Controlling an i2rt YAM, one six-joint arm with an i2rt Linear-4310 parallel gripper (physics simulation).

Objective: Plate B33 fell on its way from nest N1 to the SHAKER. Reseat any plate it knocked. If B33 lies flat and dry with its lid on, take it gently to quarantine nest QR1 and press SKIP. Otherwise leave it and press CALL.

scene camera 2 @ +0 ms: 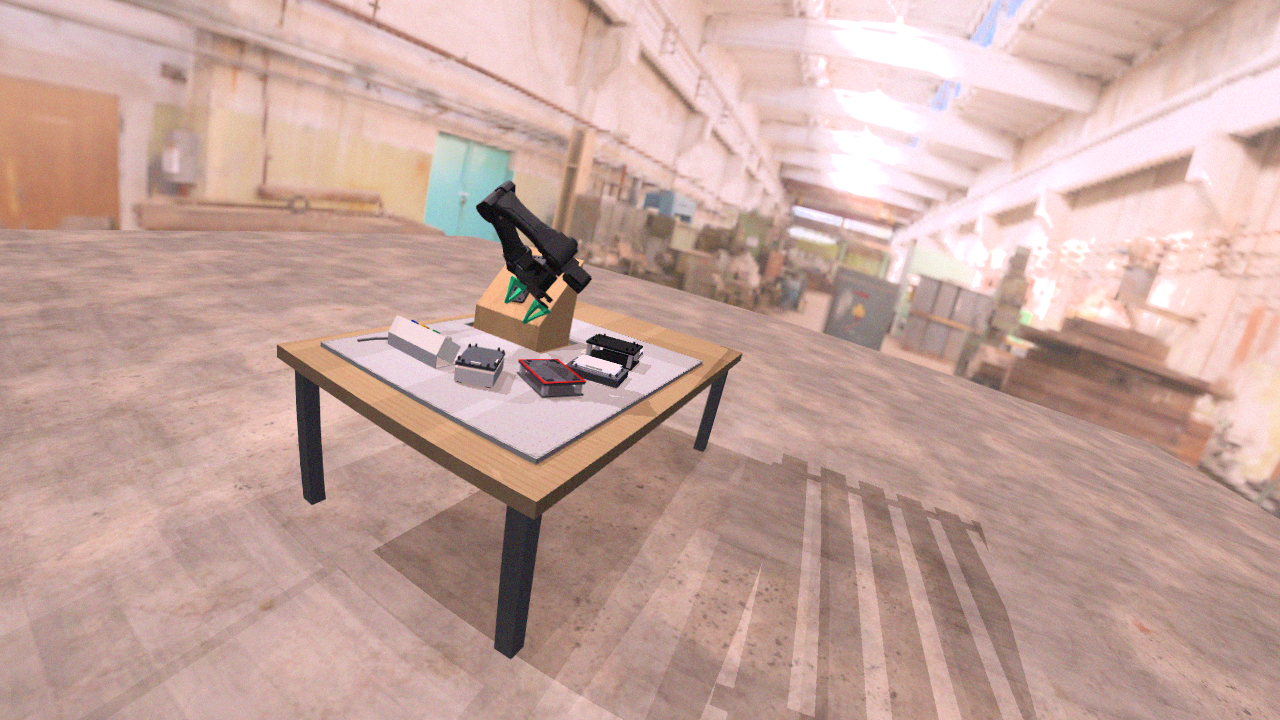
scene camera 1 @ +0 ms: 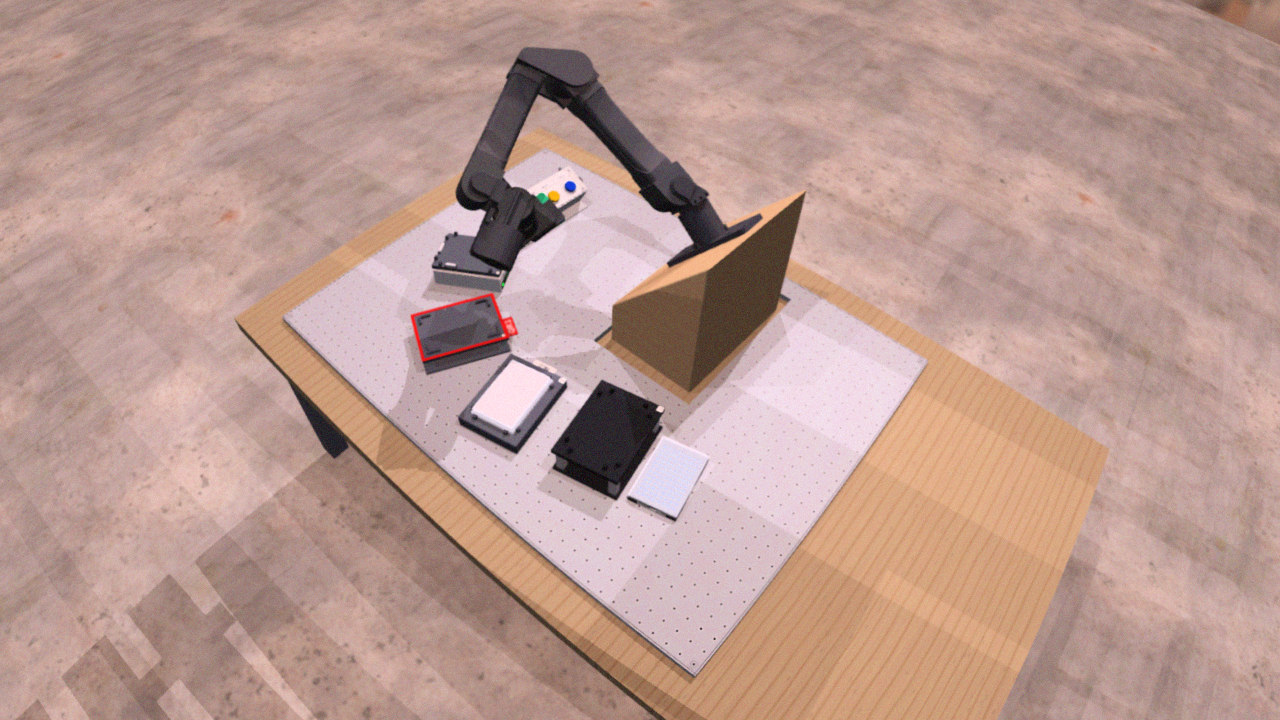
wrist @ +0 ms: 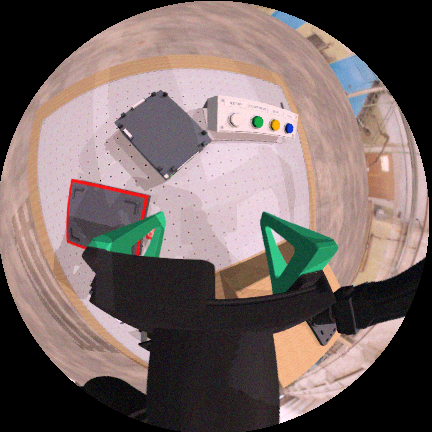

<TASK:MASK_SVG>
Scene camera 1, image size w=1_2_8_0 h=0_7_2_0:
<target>gripper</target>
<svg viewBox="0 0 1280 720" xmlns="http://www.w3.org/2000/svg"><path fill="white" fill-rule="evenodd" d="M543 192L537 196L531 194L536 216L529 227L519 230L525 235L521 249L531 241L537 242L565 221L564 214Z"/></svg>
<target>white lid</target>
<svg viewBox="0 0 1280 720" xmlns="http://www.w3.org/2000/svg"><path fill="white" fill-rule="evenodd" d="M663 436L630 490L628 497L676 519L704 469L709 456Z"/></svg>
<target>white plate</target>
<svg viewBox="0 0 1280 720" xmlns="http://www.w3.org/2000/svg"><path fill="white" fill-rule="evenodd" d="M515 360L508 364L471 411L471 414L476 414L480 419L502 430L505 429L512 435L549 389L549 385L553 383L549 376Z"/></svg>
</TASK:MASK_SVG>
